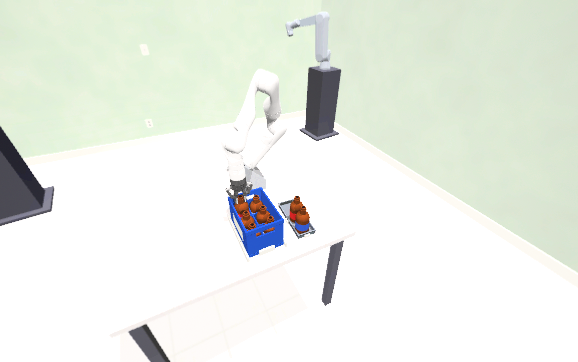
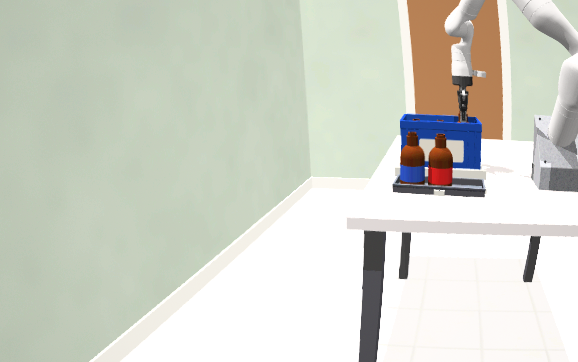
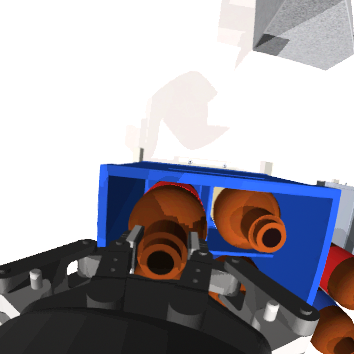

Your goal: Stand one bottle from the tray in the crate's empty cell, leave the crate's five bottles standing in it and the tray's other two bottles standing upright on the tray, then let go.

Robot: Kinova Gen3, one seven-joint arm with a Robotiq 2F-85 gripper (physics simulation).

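Where they show: gripper, fingertip midpoint: [image 1: 240, 202] [image 2: 463, 121] [image 3: 164, 239]; arm's base at its link origin: [image 1: 247, 164] [image 2: 560, 134].
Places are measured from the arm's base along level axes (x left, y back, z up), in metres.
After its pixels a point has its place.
My gripper [image 1: 240, 198] @[x -0.191, y -0.314, z 0.003 m] [image 2: 463, 118] @[x -0.191, y -0.314, z 0.003 m] [image 3: 164, 239] @[x -0.191, y -0.314, z 0.003 m] is shut on the neck of a red-labelled brown bottle [image 1: 242, 206] @[x -0.195, y -0.340, z -0.004 m] [image 3: 167, 210] @[x -0.188, y -0.290, z 0.001 m]. The bottle is upright, mostly down inside a corner cell of the blue crate [image 1: 257, 245] @[x -0.216, y -0.530, z -0.094 m] [image 2: 472, 145] @[x -0.055, y -0.304, z -0.053 m] [image 3: 102, 210] @[x -0.235, y -0.287, z 0.016 m], on the side away from the tray. Whether its base touches the crate floor is hidden. Other brown bottles [image 1: 263, 215] [image 3: 245, 217] stand in the crate. On the tray [image 1: 286, 206] @[x 0.084, y -0.317, z -0.154 m] [image 2: 470, 189] @[x 0.141, y -0.345, z -0.137 m] [image 3: 345, 205] @[x 0.111, y -0.329, z -0.154 m], a red-labelled bottle [image 1: 293, 216] @[x 0.044, y -0.447, z -0.109 m] [image 2: 440, 175] @[x 0.114, y -0.433, z -0.106 m] and a blue-labelled bottle [image 1: 302, 226] @[x 0.035, y -0.542, z -0.097 m] [image 2: 412, 173] @[x 0.093, y -0.513, z -0.107 m] stand upright.
The crate walls rise close around the held bottle, with a neighbouring bottle one cell over. The tray lies beside the crate. The grey robot base [image 2: 555, 175] @[x 0.081, y -0.043, z -0.111 m] [image 3: 310, 30] @[x -0.011, y -0.084, z -0.072 m] stands on the white table [image 2: 500, 212] @[x 0.264, y -0.280, z -0.159 m] near the crate.
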